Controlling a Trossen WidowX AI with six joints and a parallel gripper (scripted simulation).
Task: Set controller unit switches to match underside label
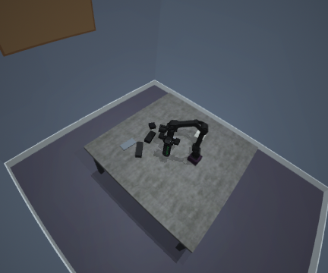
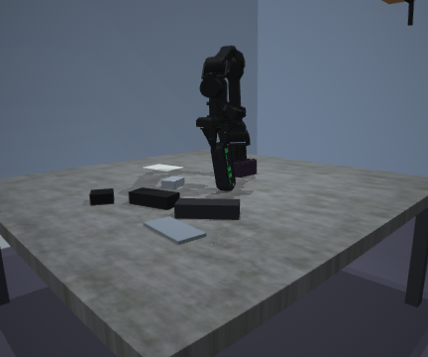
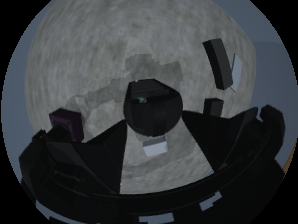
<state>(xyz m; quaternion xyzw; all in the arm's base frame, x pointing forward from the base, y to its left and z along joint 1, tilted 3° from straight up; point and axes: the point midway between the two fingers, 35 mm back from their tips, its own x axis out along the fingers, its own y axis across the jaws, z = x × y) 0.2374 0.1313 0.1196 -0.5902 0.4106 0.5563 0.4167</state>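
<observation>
The grey block lies 16 cm to the right of my gripper tip, 12 cm below it and 6 cm ahead of it. Also, from my gripper tip: white sheet: 46 cm to the right, 13 cm below, 12 cm behind; flat grey plate: 34 cm ahead, 18 cm to the left, 13 cm below; black cube: 33 cm ahead, 16 cm to the right, 12 cm below.
</observation>
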